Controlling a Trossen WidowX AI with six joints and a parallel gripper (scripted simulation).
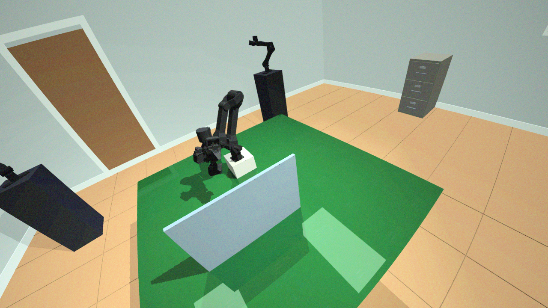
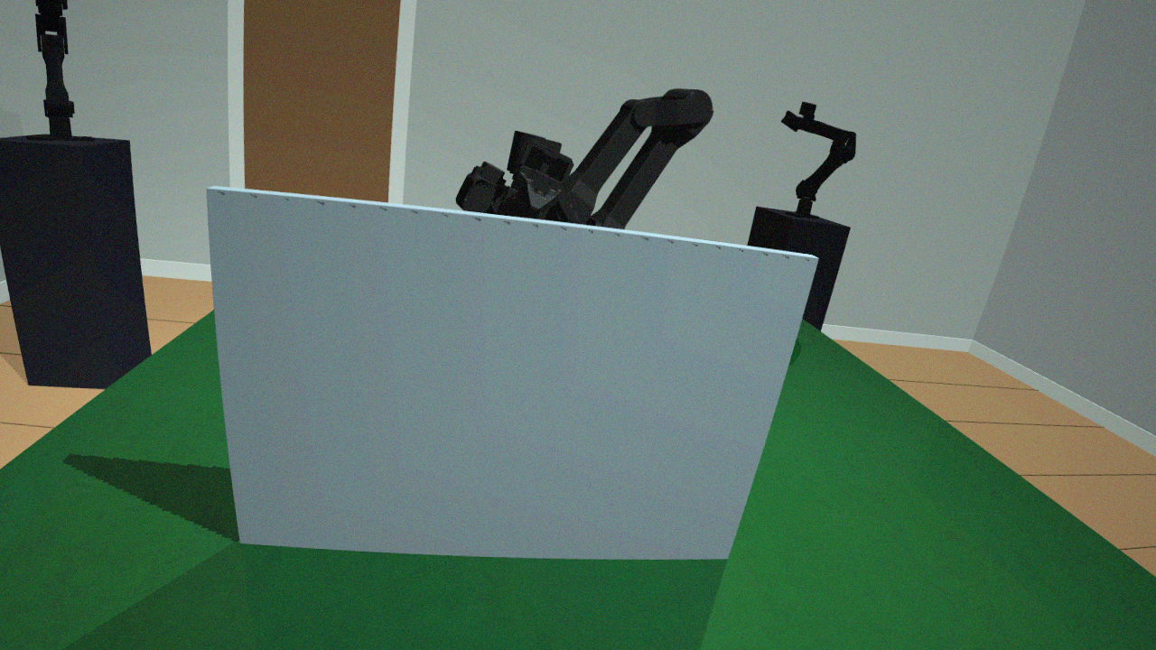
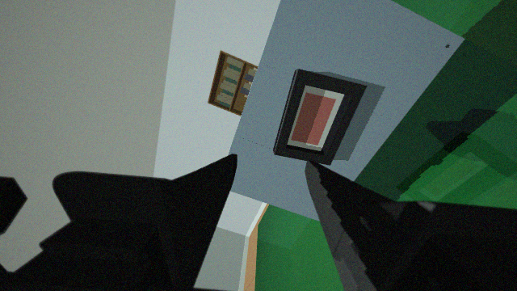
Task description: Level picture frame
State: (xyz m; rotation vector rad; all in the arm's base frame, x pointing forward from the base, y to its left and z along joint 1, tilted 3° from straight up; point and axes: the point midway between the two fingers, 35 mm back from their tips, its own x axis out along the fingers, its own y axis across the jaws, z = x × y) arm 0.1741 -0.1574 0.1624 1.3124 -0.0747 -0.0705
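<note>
Now: gripper tip 200 mm short of the picture frame, 40 mm to the left of it and 90 mm above it. Round my gripper tip: wall panel: 210 mm ahead, 30 mm to the right, 110 mm below.
</note>
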